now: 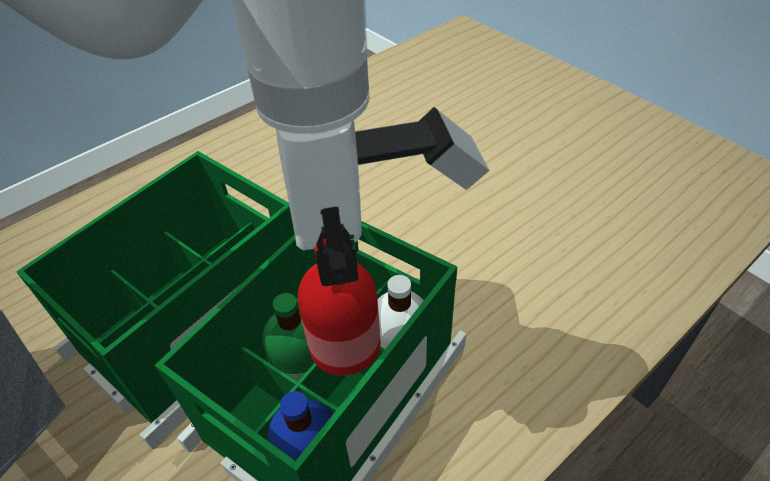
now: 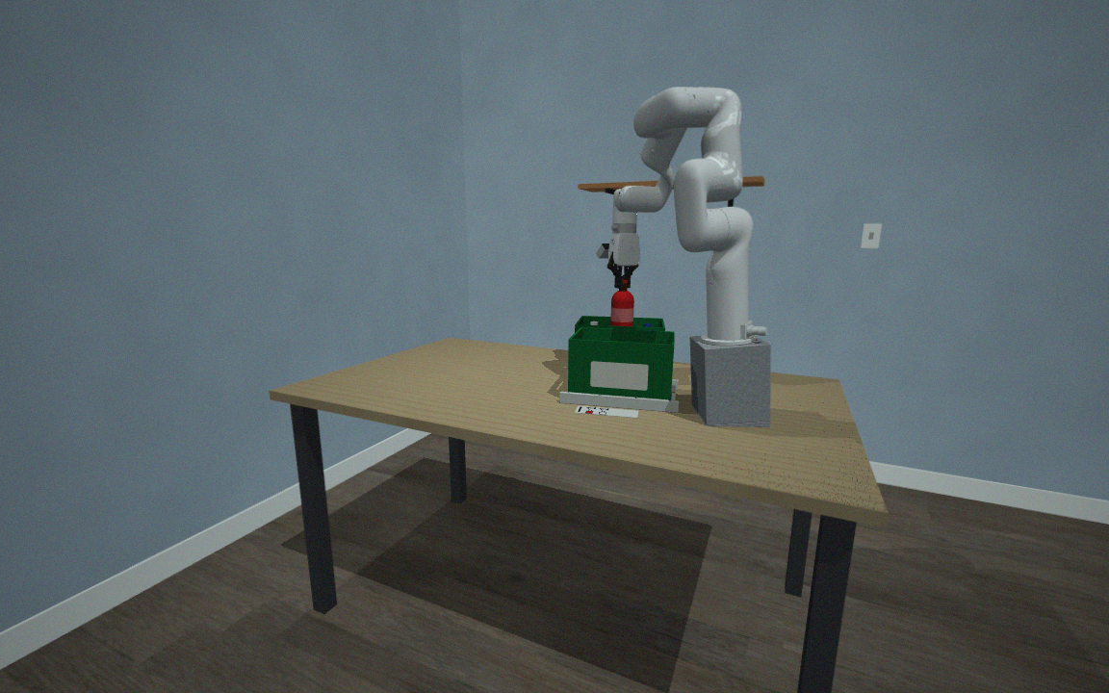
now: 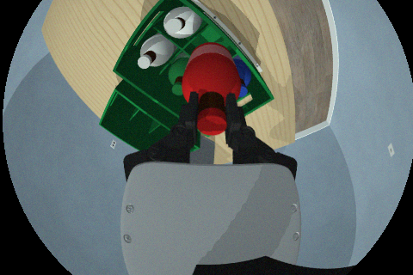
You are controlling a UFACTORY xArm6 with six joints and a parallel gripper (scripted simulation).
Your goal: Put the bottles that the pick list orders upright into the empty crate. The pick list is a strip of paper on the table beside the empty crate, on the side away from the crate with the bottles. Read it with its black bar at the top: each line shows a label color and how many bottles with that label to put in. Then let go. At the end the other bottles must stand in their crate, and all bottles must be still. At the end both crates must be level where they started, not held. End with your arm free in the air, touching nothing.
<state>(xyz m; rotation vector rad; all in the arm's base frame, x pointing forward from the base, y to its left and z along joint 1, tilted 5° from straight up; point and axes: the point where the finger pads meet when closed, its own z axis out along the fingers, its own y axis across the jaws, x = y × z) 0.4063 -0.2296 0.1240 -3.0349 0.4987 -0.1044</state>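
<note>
Right now the red-label bottle is 70 mm below my hand. From my hand the other things lie so: blue bottle: 210 mm below, 80 mm behind, 40 mm to the right; pick list: 380 mm to the left, 300 mm below, 170 mm behind; green bottle: 210 mm below, 80 mm to the left, 40 mm behind.
</note>
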